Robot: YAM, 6 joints.
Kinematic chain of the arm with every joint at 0, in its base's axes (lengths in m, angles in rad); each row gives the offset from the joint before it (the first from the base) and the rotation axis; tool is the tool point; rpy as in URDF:
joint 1: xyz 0 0 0.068 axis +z
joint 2: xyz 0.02 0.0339 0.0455 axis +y
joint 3: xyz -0.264 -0.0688 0 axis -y
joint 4: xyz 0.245 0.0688 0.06 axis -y
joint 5: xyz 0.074 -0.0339 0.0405 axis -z
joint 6: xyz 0.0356 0 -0.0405 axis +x
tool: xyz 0 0 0 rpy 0 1.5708 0
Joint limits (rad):
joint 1: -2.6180..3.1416
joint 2: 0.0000..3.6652
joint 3: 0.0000..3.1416
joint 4: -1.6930..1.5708
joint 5: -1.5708..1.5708
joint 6: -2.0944..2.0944
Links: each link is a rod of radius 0.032 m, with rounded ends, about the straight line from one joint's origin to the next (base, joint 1, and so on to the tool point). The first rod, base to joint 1, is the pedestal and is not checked.
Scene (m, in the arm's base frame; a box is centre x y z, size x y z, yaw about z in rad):
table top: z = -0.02
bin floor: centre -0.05 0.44 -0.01 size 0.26 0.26 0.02 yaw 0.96
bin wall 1: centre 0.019 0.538 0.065 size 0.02 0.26 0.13 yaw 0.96
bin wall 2: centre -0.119 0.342 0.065 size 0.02 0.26 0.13 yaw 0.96
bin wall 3: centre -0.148 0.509 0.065 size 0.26 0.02 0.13 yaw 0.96
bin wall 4: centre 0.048 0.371 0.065 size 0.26 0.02 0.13 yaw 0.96
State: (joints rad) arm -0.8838 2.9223 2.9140 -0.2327 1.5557 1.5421
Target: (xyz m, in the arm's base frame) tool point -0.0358 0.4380 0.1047
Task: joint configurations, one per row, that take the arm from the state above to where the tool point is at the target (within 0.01 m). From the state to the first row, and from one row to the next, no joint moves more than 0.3 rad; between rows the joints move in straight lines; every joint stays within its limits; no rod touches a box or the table.
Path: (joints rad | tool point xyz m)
1: -0.5930 2.8369 2.7860 -0.3022 1.5574 1.5421 | 0.4689 -0.3589 0.2144
2: -0.3022 2.7515 2.6580 -0.3717 1.5591 1.5421 | 0.5433 -0.2067 0.2174
3: -0.0114 2.6661 2.5301 -0.4413 1.5607 1.5421 | 0.5675 -0.0421 0.2200
4: 0.2794 2.5807 2.4021 -0.5108 1.5624 1.5421 | 0.5410 0.1182 0.2222
5: 0.5702 2.4953 2.2741 -0.5803 1.5641 1.5421 | 0.4692 0.2586 0.2239
6: 0.8610 2.4099 2.1461 -0.6498 1.5658 1.5421 | 0.3619 0.3666 0.2252
7: 1.1518 2.3245 2.0181 -0.7194 1.5674 1.5421 | 0.2322 0.4338 0.2259
8: 1.4426 2.2391 1.8901 -0.7889 1.5691 1.5421 | 0.0948 0.4570 0.2261
9: 1.7334 2.1537 1.7622 -0.8584 1.5708 1.5421 | -0.0358 0.4380 0.2257
10: 1.7334 2.3891 1.6745 -0.8438 1.5708 1.5421 | -0.0358 0.4380 0.1047

